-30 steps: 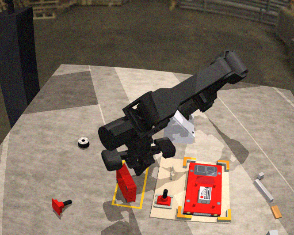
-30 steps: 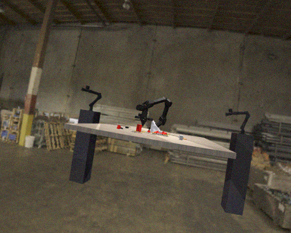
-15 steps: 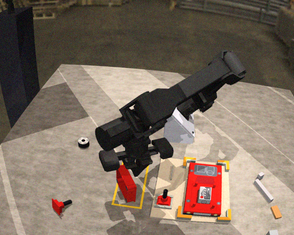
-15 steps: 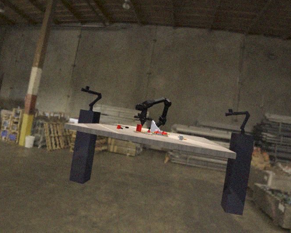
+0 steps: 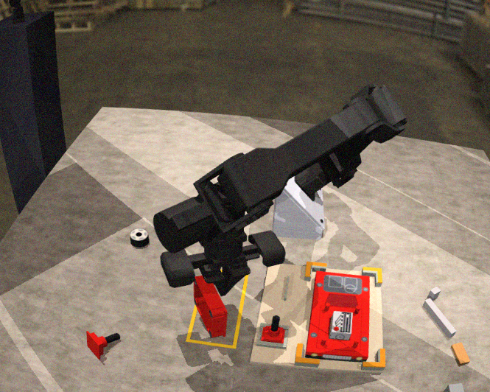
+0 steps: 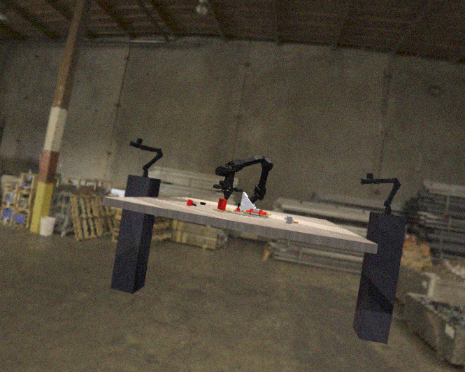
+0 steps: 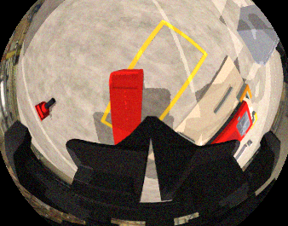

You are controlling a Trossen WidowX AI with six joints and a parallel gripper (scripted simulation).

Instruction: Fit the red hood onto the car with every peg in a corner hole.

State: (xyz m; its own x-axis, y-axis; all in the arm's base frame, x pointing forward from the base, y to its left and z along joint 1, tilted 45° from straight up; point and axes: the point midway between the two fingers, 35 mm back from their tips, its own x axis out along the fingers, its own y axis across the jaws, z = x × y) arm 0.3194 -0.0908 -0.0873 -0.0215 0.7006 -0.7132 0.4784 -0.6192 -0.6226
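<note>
Now: the red hood 20 mm to the right of my gripper tip, 20 mm below it and 10 mm ahead of it. Round my gripper tip: grey engine block 210 mm to the left, 30 mm below, 30 mm ahead.
</note>
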